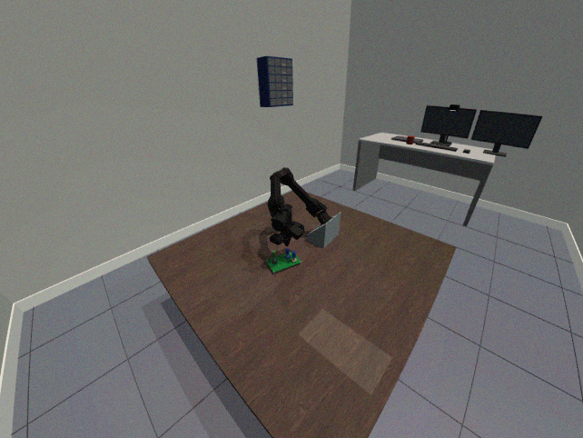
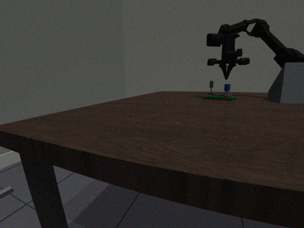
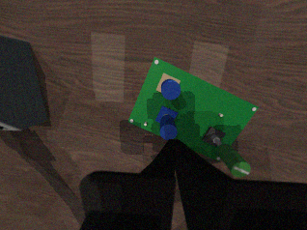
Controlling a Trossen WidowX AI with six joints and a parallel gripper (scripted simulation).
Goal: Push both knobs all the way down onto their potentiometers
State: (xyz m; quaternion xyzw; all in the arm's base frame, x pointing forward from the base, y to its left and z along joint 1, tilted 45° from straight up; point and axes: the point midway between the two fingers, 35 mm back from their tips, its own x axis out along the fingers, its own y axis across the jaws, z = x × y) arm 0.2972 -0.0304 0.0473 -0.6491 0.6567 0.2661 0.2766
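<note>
My gripper tip is 4 cm above the blue knob. From my gripper tip the other things lie so: green knob: 7 cm ahead, 3 cm to the right, 2 cm below.
</note>
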